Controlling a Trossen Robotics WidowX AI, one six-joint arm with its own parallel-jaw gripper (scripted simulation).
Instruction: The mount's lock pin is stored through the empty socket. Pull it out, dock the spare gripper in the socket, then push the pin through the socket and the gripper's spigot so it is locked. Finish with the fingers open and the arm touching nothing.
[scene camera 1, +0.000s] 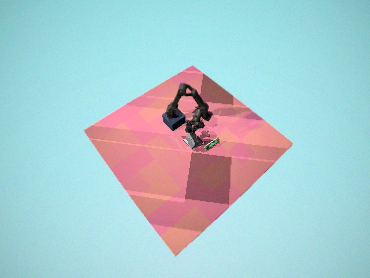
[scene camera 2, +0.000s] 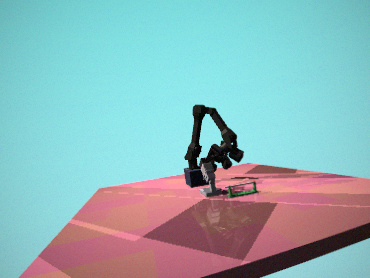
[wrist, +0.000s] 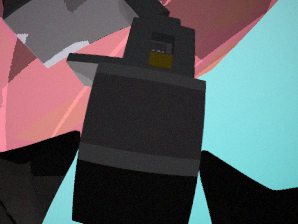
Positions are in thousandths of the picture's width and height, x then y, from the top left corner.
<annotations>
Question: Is my gripper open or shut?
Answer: Open.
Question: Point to my gripper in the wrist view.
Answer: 475, 663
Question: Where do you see a spare gripper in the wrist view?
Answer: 471, 663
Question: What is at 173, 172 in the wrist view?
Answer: A grey mount.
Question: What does my gripper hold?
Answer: Nothing.
</annotations>
